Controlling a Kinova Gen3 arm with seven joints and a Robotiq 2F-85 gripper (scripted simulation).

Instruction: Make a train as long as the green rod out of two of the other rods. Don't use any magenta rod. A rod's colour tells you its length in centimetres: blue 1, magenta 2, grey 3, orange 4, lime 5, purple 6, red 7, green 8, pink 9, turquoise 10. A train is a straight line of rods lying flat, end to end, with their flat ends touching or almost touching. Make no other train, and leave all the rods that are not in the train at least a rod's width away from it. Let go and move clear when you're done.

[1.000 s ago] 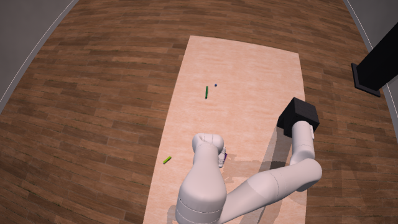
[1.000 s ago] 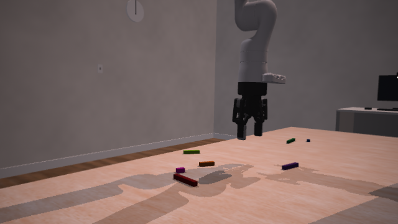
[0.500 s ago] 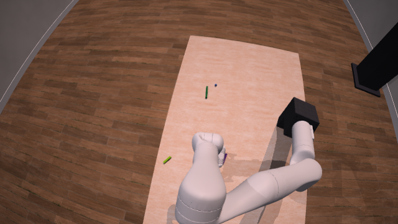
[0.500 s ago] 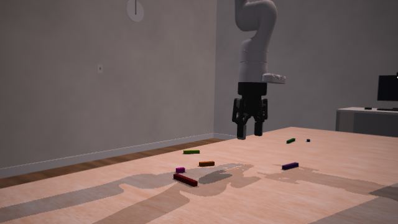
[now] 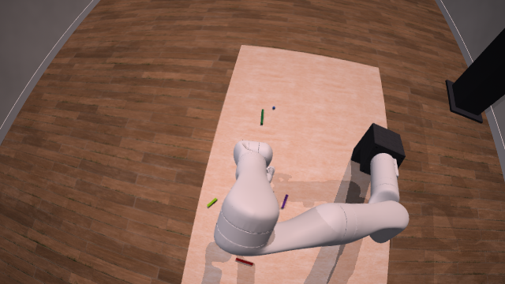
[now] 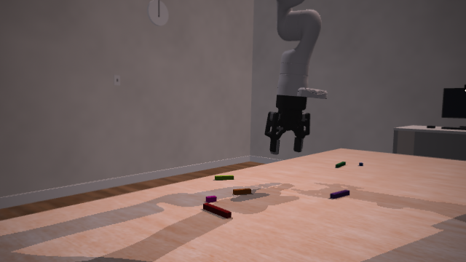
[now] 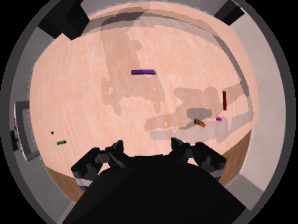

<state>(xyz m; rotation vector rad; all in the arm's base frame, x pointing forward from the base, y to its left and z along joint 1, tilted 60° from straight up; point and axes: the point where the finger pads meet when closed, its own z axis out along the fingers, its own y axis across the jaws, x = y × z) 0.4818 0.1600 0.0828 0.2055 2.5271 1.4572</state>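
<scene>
The blue rod lies 10 mm ahead of my hand, 420 mm to the right of it and 80 mm below it. The rest, counted from my hand: lime rod: 130 mm ahead, 100 mm to the left, 80 mm below; orange rod: 10 mm behind, 160 mm to the left, 80 mm below; purple rod: 160 mm behind, 80 mm below.
</scene>
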